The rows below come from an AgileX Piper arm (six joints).
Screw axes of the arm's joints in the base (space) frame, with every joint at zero. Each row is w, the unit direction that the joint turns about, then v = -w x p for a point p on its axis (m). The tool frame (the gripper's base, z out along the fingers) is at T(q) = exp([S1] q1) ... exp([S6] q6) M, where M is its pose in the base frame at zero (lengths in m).
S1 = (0, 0, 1, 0, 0, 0)
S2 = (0, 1, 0, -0.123, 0, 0)
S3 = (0, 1, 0, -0.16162, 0, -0.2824)
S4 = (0.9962, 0, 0.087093, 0, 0.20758, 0)
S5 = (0, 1, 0, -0.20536, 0, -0.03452)
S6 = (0.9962, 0, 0.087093, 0, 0.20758, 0)
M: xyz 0.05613 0 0.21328 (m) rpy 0 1.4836 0 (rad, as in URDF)
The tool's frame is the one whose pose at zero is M.
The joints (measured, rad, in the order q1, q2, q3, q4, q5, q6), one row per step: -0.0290, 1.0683, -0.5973, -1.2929, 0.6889, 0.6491; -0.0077, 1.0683, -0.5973, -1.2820, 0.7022, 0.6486; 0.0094, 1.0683, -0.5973, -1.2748, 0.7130, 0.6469; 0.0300, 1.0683, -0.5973, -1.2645, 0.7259, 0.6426; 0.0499, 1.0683, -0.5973, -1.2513, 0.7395, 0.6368; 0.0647, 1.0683, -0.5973, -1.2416, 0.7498, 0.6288; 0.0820, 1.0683, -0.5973, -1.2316, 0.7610, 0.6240; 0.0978, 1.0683, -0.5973, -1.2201, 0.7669, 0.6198; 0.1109, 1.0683, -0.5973, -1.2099, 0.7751, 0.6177; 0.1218, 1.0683, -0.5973, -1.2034, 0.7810, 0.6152; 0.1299, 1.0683, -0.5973, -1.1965, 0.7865, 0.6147; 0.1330, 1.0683, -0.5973, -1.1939, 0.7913, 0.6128
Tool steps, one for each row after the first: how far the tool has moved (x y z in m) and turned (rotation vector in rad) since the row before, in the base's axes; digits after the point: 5 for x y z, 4 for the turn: 0.00021, 0.00348, -0.00052, 0.0051, 0.0039, 0.0056; 0.00014, 0.00276, -0.00034, 0.0017, 0.0042, 0.0056; 0.00008, 0.00337, -0.00050, 0.0021, 0.0066, 0.0073; -0.00014, 0.00324, -0.00066, 0.0035, 0.0080, 0.0057; -0.00016, 0.00239, -0.00049, 0.0000, 0.0084, 0.0059; -0.00015, 0.00283, -0.00051, 0.0020, 0.0069, 0.0061; 0.00003, 0.00292, -0.00061, 0.0057, 0.0053, 0.0084; -0.00023, 0.00221, -0.00054, 0.0049, 0.0048, 0.0032; -0.00011, 0.00186, -0.00034, 0.0021, 0.0040, 0.0046; -0.00022, 0.00135, -0.00037, 0.0039, 0.0028, 0.0010; -0.00025, 0.00033, -0.00013, -0.0007, 0.0029, -0.0011
